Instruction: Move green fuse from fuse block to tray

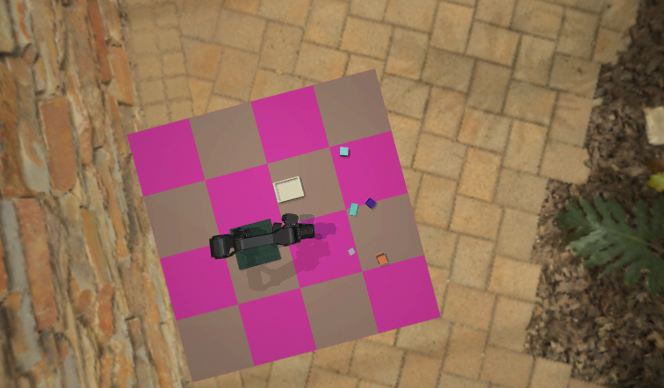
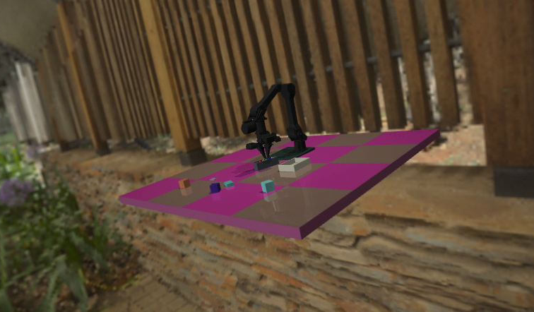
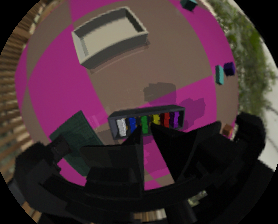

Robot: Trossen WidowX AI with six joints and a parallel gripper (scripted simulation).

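The green fuse lies 2 cm below my gripper tip. Round my gripper tip: beige tray (1 cm ahead, 19 cm to the left, 4 cm below).
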